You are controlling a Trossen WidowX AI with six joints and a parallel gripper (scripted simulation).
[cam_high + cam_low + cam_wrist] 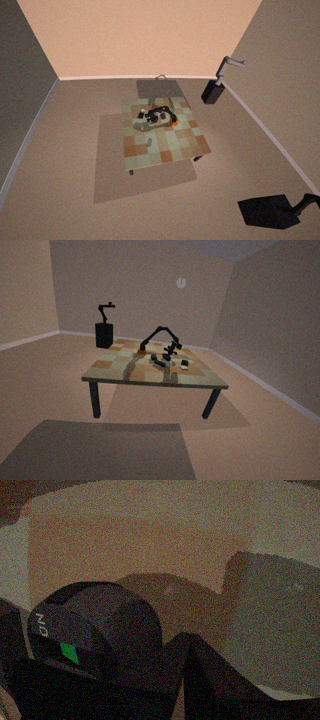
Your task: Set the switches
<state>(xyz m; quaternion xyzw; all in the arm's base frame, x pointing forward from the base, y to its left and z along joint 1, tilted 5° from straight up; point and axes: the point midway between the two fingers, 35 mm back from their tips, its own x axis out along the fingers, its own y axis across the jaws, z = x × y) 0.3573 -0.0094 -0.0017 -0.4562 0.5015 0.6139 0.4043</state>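
The dark bar lies 110 mm behind my gripper tip, 260 mm to the right of it and 10 mm above it. Also, from my gripper tip: grey part (90 mm ahead, 420 mm to the left, 10 mm above); white piece (170 mm ahead, 260 mm to the right); black box (210 mm ahead, 130 mm to the right).
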